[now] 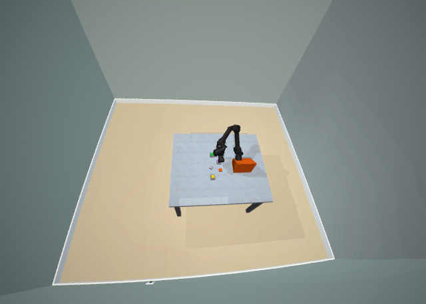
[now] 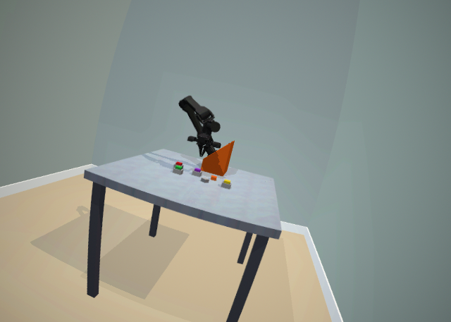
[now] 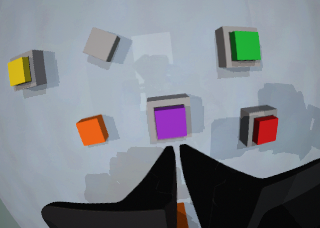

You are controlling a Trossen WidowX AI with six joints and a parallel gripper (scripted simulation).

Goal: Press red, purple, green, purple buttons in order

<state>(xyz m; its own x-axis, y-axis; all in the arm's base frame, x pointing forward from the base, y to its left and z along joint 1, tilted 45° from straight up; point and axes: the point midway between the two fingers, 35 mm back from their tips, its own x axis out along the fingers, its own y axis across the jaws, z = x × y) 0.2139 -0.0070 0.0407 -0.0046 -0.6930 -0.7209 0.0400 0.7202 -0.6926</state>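
Now: the purple button 80 mm below my gripper tip and 10 mm behind it. Also, from my gripper tip: small orange block: 100 mm to the left, 100 mm below, 10 mm behind; then grey block: 100 mm below, 90 mm ahead, 60 mm to the left; then green button: 100 mm to the right, 80 mm below, 70 mm ahead.
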